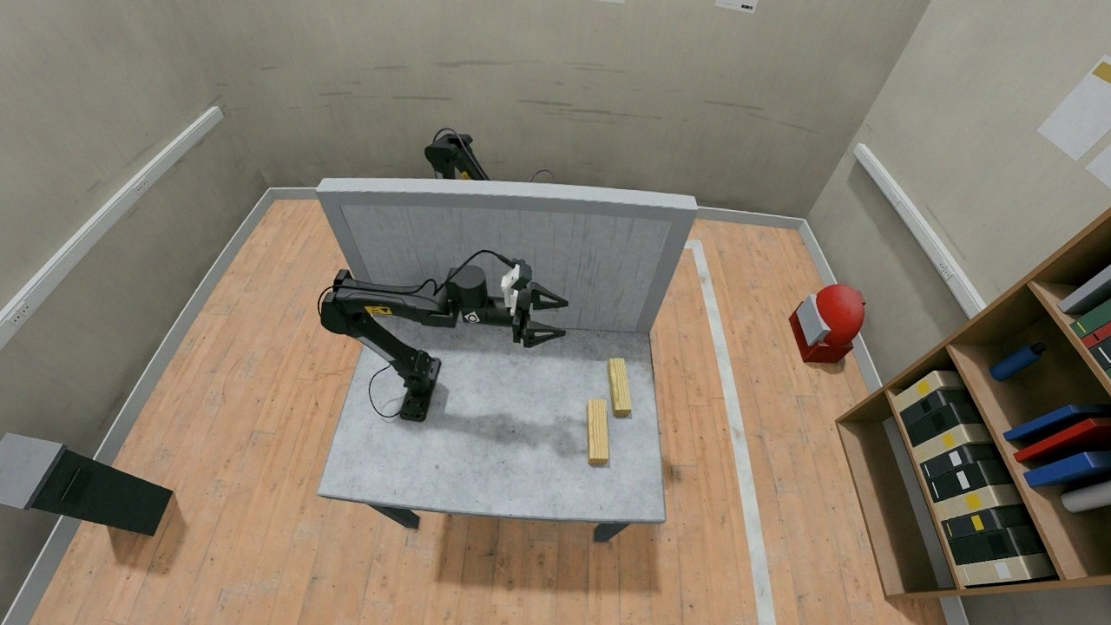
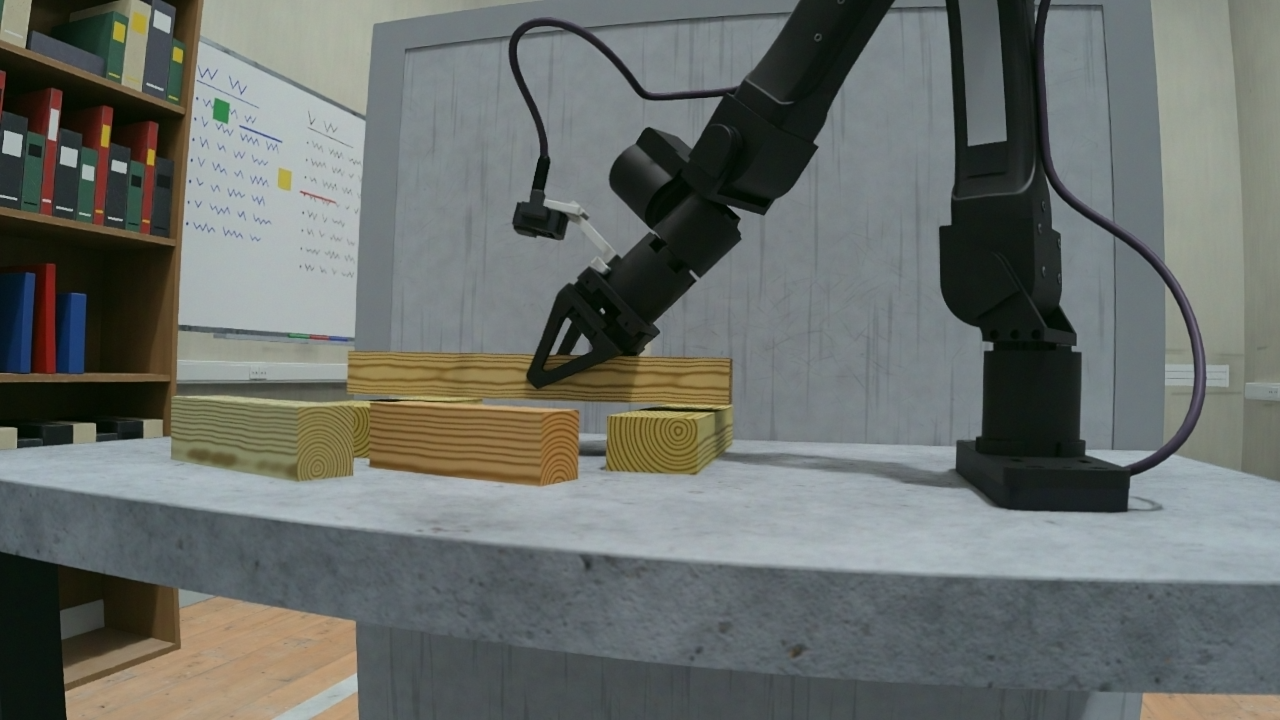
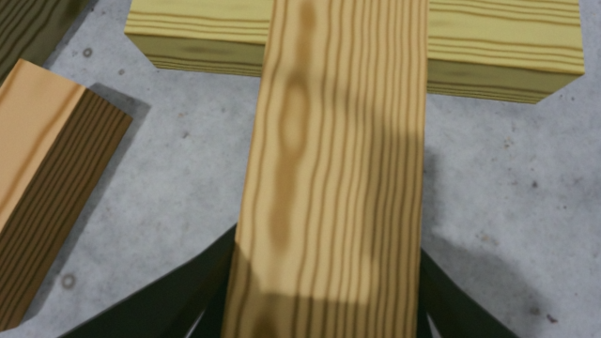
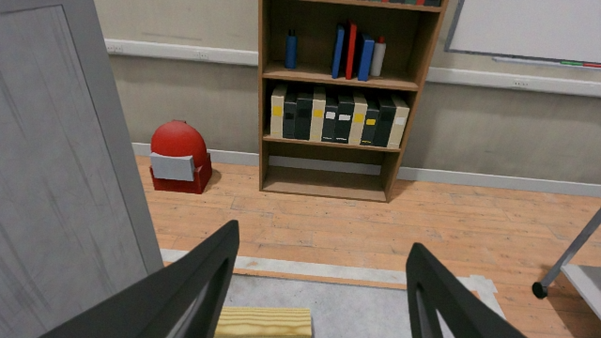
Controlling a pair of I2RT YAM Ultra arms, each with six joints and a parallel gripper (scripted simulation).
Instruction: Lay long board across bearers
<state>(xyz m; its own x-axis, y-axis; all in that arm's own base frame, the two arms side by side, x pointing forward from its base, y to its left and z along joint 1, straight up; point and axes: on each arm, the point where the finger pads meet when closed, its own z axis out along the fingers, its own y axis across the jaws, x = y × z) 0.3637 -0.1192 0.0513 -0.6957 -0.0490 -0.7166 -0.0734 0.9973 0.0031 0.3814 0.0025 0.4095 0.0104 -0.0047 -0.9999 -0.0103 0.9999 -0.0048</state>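
My left hand is 1 cm short of the long board.
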